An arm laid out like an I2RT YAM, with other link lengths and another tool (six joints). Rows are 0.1 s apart.
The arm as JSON. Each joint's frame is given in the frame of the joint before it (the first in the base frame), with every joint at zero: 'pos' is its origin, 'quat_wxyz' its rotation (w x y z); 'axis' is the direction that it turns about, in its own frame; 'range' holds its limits. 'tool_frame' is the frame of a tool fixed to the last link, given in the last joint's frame.
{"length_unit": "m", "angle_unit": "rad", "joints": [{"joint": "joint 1", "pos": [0.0, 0.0, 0.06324], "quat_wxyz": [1.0, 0.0, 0.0, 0.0], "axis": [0.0, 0.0, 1.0], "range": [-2.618, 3.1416]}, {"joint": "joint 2", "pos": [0.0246, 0.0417, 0.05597], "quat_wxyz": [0.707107, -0.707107, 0.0, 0.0], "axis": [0.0, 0.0, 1.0], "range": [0.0, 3.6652]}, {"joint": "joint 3", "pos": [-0.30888, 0.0, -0.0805], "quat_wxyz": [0.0, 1.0, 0.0, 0.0], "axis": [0.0, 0.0, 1.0], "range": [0.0, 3.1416]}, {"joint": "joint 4", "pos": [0.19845, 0.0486, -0.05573], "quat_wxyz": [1.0, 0.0, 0.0, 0.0], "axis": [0.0, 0.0, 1.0], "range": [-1.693, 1.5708]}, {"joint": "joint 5", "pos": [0.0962, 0.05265, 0.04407], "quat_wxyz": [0.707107, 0.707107, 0.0, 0.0], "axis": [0.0, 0.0, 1.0], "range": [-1.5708, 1.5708]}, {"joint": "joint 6", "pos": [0.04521, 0.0, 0.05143], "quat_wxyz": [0.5, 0.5, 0.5, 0.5], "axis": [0.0, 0.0, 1.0], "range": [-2.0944, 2.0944]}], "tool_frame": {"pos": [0.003, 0.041, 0.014], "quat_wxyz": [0.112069, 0.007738, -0.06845, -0.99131]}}
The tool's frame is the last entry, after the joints.
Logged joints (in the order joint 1, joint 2, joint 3, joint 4, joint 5, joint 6), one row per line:
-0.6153, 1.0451, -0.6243, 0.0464, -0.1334, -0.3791
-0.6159, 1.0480, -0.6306, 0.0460, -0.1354, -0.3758
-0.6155, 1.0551, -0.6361, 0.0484, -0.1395, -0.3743
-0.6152, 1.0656, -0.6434, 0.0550, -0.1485, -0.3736
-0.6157, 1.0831, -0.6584, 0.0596, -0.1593, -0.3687
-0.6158, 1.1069, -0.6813, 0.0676, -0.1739, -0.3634
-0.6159, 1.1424, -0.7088, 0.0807, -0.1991, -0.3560
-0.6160, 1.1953, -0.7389, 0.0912, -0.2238, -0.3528
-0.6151, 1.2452, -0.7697, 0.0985, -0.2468, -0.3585
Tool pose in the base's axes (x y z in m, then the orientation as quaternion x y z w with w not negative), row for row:
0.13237, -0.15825, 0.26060, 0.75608, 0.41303, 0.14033, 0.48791
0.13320, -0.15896, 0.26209, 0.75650, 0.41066, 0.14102, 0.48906
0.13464, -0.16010, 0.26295, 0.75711, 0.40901, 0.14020, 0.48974
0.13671, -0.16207, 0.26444, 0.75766, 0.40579, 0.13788, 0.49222
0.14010, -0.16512, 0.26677, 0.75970, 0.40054, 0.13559, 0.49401
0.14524, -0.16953, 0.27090, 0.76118, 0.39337, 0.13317, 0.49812
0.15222, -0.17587, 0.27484, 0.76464, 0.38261, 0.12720, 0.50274
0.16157, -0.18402, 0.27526, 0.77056, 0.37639, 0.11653, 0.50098
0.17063, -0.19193, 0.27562, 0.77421, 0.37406, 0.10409, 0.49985
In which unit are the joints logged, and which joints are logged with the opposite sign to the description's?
The joints are logged in radians. Opposite sign: joint 3, joint 5.
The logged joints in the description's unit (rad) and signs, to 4 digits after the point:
-0.6153, 1.0451, 0.6243, 0.0464, 0.1334, -0.3791
-0.6159, 1.0480, 0.6306, 0.0460, 0.1354, -0.3758
-0.6155, 1.0551, 0.6361, 0.0484, 0.1395, -0.3743
-0.6152, 1.0656, 0.6434, 0.0550, 0.1485, -0.3736
-0.6157, 1.0831, 0.6584, 0.0596, 0.1593, -0.3687
-0.6158, 1.1069, 0.6813, 0.0676, 0.1739, -0.3634
-0.6159, 1.1424, 0.7088, 0.0807, 0.1991, -0.3560
-0.6160, 1.1953, 0.7389, 0.0912, 0.2238, -0.3528
-0.6151, 1.2452, 0.7697, 0.0985, 0.2468, -0.3585

